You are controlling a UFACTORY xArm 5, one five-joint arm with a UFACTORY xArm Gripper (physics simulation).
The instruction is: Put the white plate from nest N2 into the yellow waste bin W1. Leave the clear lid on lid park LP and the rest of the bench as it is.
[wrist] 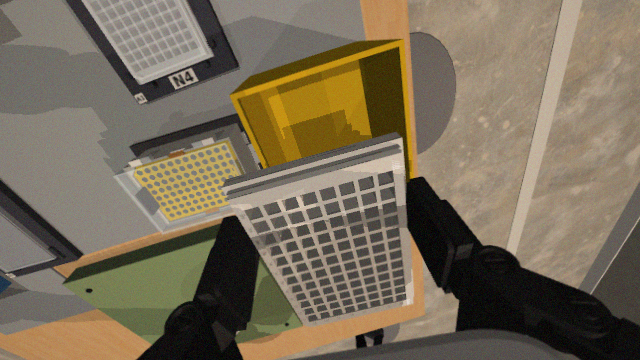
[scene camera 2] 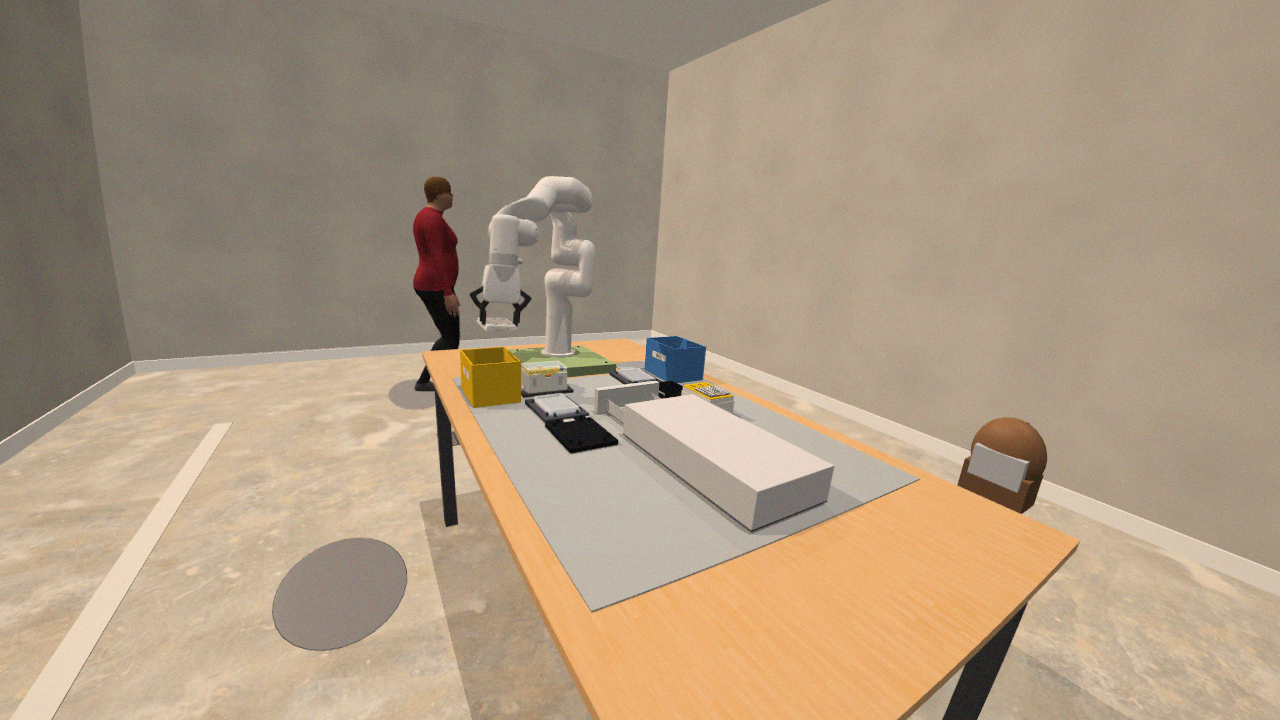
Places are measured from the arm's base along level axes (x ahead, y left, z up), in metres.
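Pixels of known places: gripper, between the fingertips: point(wrist: 326, 217) point(scene camera 2: 499, 325); arm's base, origin of its link: point(scene camera 2: 558, 353).
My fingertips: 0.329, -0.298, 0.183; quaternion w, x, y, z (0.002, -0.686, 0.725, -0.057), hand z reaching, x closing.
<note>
For each thing: its top centre in the pictures, then the offset to it from my fingertips, as dx, dy, dz. "*": a spot on its surface instead.
- yellow waste bin, centre of its top: point(wrist: 342, 169) point(scene camera 2: 489, 355) -0.030, -0.024, -0.093
- black nest N2, centre of its top: point(scene camera 2: 580, 427) +0.326, +0.111, -0.191
- clear lid, centre of its top: point(scene camera 2: 635, 374) -0.026, +0.462, -0.193
- Nest N4, a spot on its surface: point(wrist: 183, 78) * +0.077, +0.111, -0.200
- clear box with a yellow rack, centre of its top: point(wrist: 190, 193) point(scene camera 2: 544, 365) -0.028, +0.140, -0.135
- blue bin, centre of its top: point(scene camera 2: 675, 342) -0.034, +0.622, -0.093
My gripper point(scene camera 2: 500, 320) point(wrist: 326, 217) is shut on the white plate point(scene camera 2: 497, 325) point(wrist: 340, 240), gripping its two sides and holding it in the air. The yellow waste bin point(scene camera 2: 490, 385) point(wrist: 320, 90) stands at the table's left edge. In the scene view the plate is higher than the bin's rim and behind it; in the wrist view its edge overlaps the bin's opening. The black nest N2 point(scene camera 2: 581, 435) holds no plate. A clear lid point(scene camera 2: 633, 375) point(wrist: 22, 247) lies on a dark frame near the blue bin; its LP label is not readable.
Nest N4 point(wrist: 183, 78) holds another white plate point(scene camera 2: 556, 407) point(wrist: 150, 40). A clear box with a yellow rack point(scene camera 2: 544, 374) point(wrist: 190, 180) stands beside the yellow bin. Also present: blue bin point(scene camera 2: 675, 360), long pale box point(scene camera 2: 716, 438), green base plate point(scene camera 2: 586, 361) point(wrist: 145, 280), standing person point(scene camera 2: 435, 250).
</note>
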